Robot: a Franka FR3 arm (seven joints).
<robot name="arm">
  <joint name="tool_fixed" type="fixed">
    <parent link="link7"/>
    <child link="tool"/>
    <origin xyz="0 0 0.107"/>
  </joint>
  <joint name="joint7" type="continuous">
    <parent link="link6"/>
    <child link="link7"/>
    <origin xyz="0.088 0 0" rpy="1.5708 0 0"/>
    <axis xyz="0 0 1"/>
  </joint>
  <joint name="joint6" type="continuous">
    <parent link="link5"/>
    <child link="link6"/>
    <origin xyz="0 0 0" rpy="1.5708 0 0"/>
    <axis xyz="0 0 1"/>
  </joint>
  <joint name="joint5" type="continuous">
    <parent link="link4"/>
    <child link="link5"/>
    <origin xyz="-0.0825 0.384 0" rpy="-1.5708 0 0"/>
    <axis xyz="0 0 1"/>
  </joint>
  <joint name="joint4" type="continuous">
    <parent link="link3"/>
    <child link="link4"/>
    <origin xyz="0.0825 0 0" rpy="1.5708 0 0"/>
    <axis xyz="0 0 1"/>
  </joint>
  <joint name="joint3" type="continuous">
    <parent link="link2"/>
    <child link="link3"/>
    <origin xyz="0 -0.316 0" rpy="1.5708 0 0"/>
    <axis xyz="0 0 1"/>
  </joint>
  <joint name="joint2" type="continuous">
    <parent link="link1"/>
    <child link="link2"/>
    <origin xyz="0 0 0" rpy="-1.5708 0 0"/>
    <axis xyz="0 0 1"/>
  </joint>
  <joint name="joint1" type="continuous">
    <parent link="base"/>
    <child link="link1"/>
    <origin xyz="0 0 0.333"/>
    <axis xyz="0 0 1"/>
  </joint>
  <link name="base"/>
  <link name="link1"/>
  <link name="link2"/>
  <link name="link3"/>
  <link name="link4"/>
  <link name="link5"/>
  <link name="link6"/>
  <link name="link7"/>
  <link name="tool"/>
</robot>
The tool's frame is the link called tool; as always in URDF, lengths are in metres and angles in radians. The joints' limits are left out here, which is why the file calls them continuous.
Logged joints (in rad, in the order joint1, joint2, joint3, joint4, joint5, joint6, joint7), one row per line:
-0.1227, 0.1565, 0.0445, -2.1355, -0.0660, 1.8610, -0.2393
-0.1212, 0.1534, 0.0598, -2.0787, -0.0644, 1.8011, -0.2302
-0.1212, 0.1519, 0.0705, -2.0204, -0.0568, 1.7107, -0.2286
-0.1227, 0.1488, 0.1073, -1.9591, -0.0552, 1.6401, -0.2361
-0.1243, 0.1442, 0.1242, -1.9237, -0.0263, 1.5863, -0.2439
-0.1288, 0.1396, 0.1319, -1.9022, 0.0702, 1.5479, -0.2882
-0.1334, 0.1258, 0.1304, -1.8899, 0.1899, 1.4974, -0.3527
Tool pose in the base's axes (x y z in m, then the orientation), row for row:
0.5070, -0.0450, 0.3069, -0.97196, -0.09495, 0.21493, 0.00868
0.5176, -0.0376, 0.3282, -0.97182, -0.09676, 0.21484, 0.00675
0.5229, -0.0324, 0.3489, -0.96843, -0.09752, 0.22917, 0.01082
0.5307, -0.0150, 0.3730, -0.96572, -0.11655, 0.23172, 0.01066
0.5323, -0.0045, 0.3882, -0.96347, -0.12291, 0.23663, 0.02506
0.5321, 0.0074, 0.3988, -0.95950, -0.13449, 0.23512, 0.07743
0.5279, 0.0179, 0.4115, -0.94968, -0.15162, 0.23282, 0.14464
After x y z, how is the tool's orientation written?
As a quaternion, x y z w.
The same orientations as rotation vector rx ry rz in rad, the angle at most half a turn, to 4 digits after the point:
-3.0368, -0.2967, 0.6715
-3.0400, -0.3027, 0.6721
-3.0216, -0.3043, 0.7150
-3.0135, -0.3637, 0.7231
-2.9795, -0.3801, 0.7318
-2.8742, -0.4029, 0.7043
-2.7366, -0.4369, 0.6709

